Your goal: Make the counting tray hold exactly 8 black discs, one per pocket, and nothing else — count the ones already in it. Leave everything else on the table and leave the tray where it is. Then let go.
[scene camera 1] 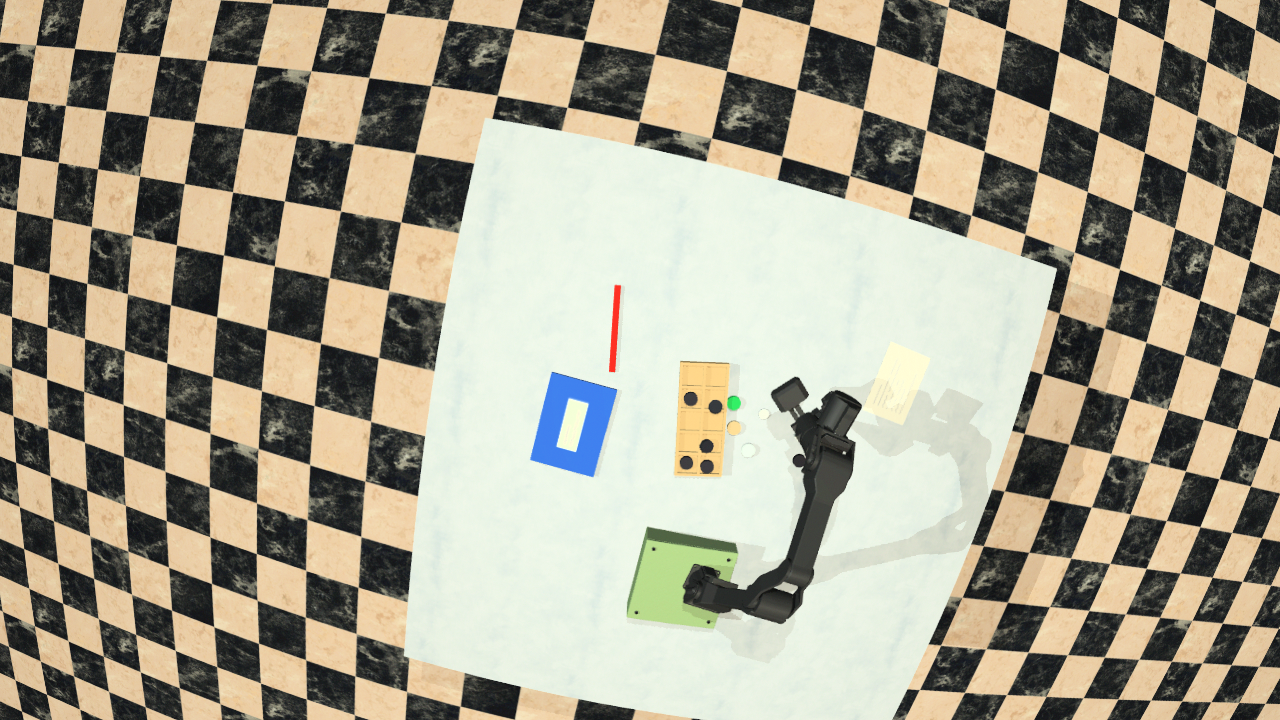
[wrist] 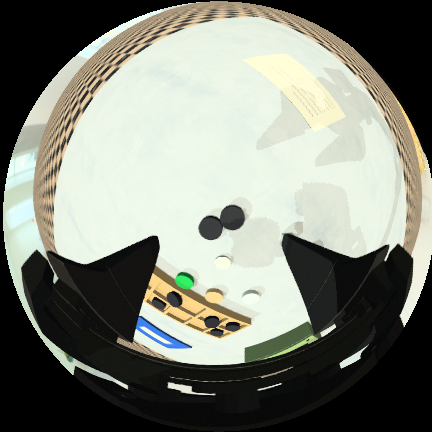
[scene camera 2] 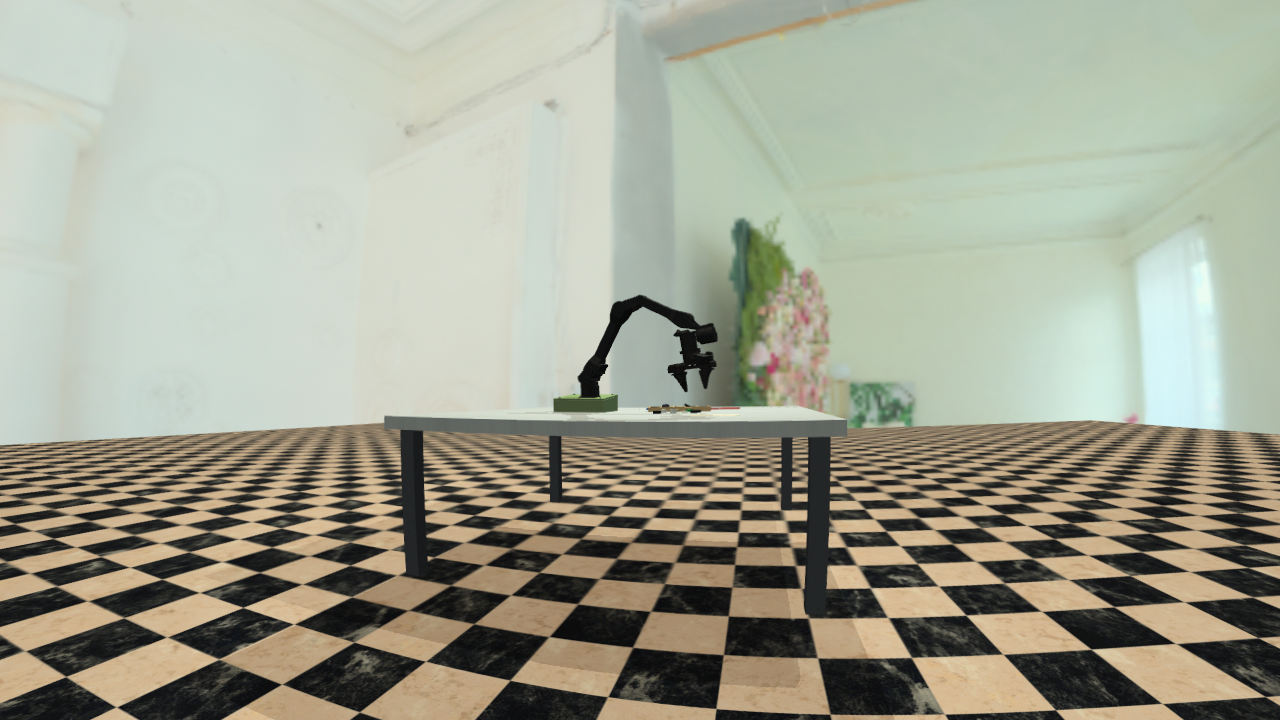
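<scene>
The tan two-column tray (scene camera 1: 691, 419) (wrist: 192, 306) holds several black discs: a pair (scene camera 1: 690, 398) (scene camera 1: 715, 406) side by side in the second row from the top in the first scene view, one (scene camera 1: 706, 445) in the fourth row's right pocket, two (scene camera 1: 686, 462) (scene camera 1: 707, 466) in the bottom row. Its other pockets look empty. My gripper (scene camera 2: 695, 388) (wrist: 221, 241) is open and empty, well above the table, right of the tray. Two loose black discs (wrist: 210, 228) (wrist: 232, 217) lie close together below and slightly beyond the fingertips; the arm hides them in the first scene view. Another loose black disc (scene camera 1: 799, 460) lies beside the forearm.
Green (scene camera 1: 733, 402) (wrist: 184, 280) and tan (scene camera 1: 733, 428) (wrist: 214, 295) discs lie beside the tray's right edge, cream (scene camera 1: 763, 414) (wrist: 223, 262) and white (scene camera 1: 749, 450) (wrist: 251, 295) discs farther right. A blue plate (scene camera 1: 544, 429), red bar (scene camera 1: 614, 328), paper (scene camera 1: 904, 367) (wrist: 300, 90) and green arm base (scene camera 1: 662, 573) are around.
</scene>
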